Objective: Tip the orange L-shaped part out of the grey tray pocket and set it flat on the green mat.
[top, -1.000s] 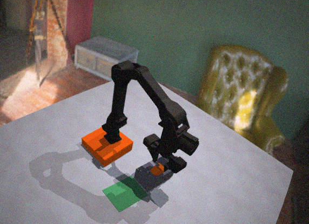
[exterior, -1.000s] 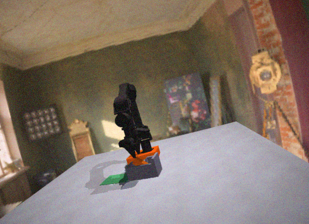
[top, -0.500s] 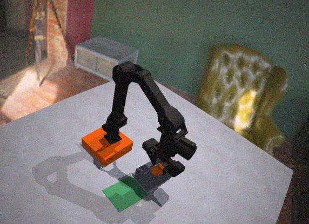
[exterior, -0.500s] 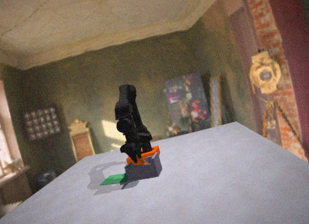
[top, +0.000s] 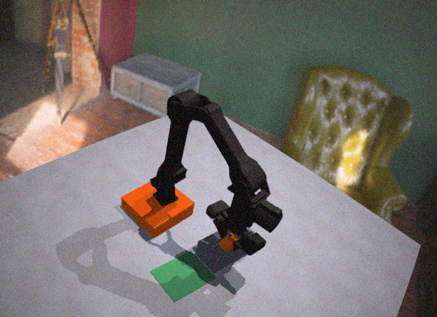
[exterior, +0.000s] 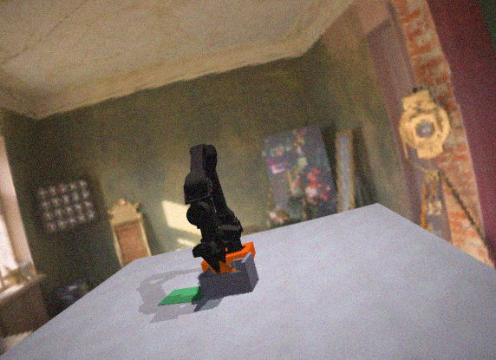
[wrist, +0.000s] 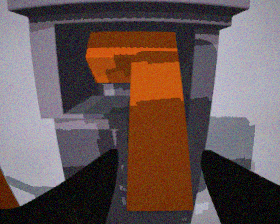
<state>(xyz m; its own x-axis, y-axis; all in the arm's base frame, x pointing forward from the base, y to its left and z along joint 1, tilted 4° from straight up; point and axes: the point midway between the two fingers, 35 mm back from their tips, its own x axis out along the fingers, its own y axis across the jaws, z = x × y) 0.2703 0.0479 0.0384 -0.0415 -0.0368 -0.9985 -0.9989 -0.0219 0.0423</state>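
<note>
Now: the green mat 1 cm behind my gripper tip, 15 cm to the right of it and 8 cm below it. Round my gripper tip: orange L-shaped part (2 cm behind, 3 cm to the left, 3 cm below).
</note>
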